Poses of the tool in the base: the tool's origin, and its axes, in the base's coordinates. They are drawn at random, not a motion.
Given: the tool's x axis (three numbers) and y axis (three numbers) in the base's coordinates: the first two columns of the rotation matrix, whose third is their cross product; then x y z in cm.
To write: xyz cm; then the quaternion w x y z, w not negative. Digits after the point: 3 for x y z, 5 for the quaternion.
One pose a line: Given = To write
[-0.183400, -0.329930, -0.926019, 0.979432, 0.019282, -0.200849, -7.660, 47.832, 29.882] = [-7.660, 47.832, 29.882, 0.53747, 0.34558, 0.46986, -0.60904]
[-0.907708, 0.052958, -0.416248, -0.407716, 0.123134, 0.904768, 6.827, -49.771, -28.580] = [6.827, -49.771, -28.580, 0.17695, -0.12180, 0.72819, 0.65084]
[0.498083, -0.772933, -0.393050, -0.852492, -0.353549, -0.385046, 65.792, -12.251, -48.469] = [65.792, -12.251, -48.469, 0.27817, -0.81955, 0.49583, 0.07150]
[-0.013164, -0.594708, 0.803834, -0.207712, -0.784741, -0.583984, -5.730, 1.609, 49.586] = [-5.730, 1.609, 49.586, 0.14908, -0.68644, 0.29224, -0.64898]
